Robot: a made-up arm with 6 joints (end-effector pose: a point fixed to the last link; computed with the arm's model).
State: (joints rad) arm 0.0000 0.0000 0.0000 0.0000 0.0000 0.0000
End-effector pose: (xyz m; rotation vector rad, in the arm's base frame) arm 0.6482 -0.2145 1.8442 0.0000 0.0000 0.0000
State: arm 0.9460 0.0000 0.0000 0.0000 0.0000 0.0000
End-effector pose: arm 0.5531 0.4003 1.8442 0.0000 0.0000 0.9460
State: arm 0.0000 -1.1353 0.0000 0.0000 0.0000 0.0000
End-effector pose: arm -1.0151 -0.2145 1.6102 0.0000 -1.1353 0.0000
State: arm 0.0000 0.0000 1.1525 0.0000 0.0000 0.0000
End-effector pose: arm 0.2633 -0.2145 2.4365 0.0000 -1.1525 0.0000
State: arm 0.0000 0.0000 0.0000 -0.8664 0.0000 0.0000
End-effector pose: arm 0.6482 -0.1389 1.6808 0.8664 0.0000 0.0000
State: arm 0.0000 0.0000 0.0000 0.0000 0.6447 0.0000
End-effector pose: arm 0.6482 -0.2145 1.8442 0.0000 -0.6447 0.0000
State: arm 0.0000 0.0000 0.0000 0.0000 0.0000 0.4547
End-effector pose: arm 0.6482 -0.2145 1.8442 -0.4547 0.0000 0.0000
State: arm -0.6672 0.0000 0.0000 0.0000 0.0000 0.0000
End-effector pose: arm 0.3765 -0.5696 1.8442 0.0000 0.0000 -0.6672
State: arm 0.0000 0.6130 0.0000 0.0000 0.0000 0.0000
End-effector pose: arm 1.3478 -0.2145 1.2125 0.0000 0.6130 0.0000
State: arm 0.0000 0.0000 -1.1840 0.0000 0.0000 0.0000
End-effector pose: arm 0.2445 -0.2145 1.2439 0.0000 1.1840 0.0000
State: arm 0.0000 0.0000 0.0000 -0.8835 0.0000 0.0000
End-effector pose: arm 0.6482 -0.1361 1.6784 0.8835 0.0000 0.0000
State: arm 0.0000 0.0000 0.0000 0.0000 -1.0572 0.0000
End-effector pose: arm 0.6482 -0.2145 1.8442 0.0000 1.0572 0.0000
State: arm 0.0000 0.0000 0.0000 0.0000 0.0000 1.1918
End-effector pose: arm 0.6482 -0.2145 1.8442 -1.1918 0.0000 0.0000
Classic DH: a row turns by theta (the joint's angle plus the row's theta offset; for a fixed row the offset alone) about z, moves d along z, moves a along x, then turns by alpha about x. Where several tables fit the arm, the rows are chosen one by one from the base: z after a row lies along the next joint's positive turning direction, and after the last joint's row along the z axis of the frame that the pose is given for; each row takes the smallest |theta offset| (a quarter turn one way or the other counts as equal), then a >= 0, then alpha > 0; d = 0 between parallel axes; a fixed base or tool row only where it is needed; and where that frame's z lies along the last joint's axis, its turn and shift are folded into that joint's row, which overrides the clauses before.
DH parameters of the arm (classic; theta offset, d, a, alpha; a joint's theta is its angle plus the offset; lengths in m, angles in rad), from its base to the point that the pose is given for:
joint 1: 0 0.423 0 -1.5708
joint 2: -1.5708 0 1.4212 3.1416
joint 3: 0 0 0 -1.5708
joint 4: 0 -0.6482 0 1.5708
joint 5: 0 0.2145 0 -1.5708
joint 6: 1.5708 0 0 1.5708
tool (fixed): -1.5708 0 0 0

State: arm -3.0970 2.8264 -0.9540 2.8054 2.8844 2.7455
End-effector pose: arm 0.1309 -0.1968 -0.5985 0.6022 -0.1159 -2.9667
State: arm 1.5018 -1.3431 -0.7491 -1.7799 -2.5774 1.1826
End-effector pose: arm -0.0947 -0.7251 0.9327 0.3741 0.3346 -2.1821
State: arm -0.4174 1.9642 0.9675 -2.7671 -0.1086 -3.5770
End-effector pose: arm 1.5424 -0.4656 -0.7087 0.2622 0.8668 -0.3799
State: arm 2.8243 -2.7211 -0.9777 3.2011 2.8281 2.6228
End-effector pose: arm 0.5782 -0.4152 -0.2336 -1.2027 0.8392 2.1101
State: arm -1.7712 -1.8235 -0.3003 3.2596 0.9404 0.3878
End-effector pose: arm 0.4715 1.2512 0.7139 1.3189 -2.0658 0.0358
